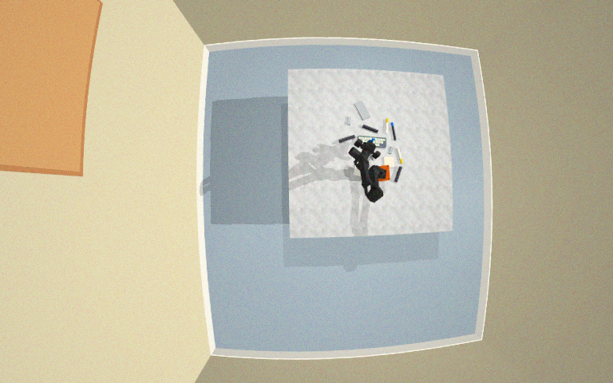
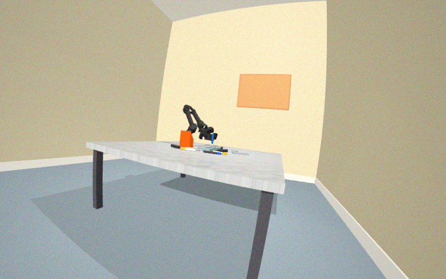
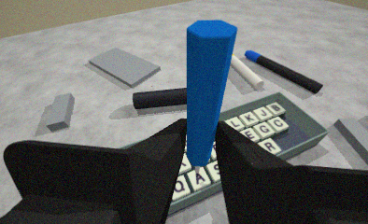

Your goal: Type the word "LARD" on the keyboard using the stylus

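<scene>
Right now the grey block is 30 mm behind my gripper tip, 190 mm to the right of it and 80 mm below it. Round my gripper tip: blue-capped marker 140 mm ahead, 200 mm to the right, 80 mm below; cream block 120 mm behind, 170 mm to the right, 80 mm below; blue stylus 20 mm below.
</scene>
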